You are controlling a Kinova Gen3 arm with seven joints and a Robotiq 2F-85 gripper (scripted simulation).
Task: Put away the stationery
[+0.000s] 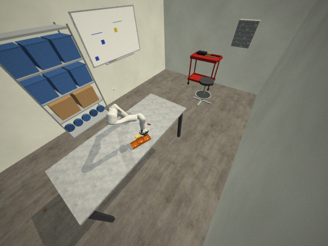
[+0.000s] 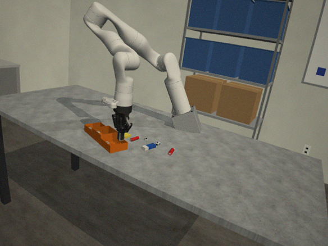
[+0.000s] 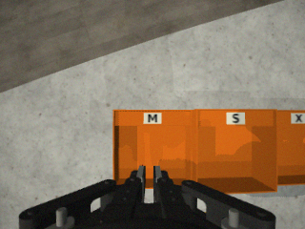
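Now: hand 130 mm to the right of the grey sharpener-like piece, 120 mm past it and 40 mm above it. Round my hand: orange bins (90 mm to the right, 30 mm below, 10 mm behind); white eraser (110 mm to the left, 60 mm behind, 40 mm below); yellow block (110 mm behind, 40 mm to the right, 40 mm below).
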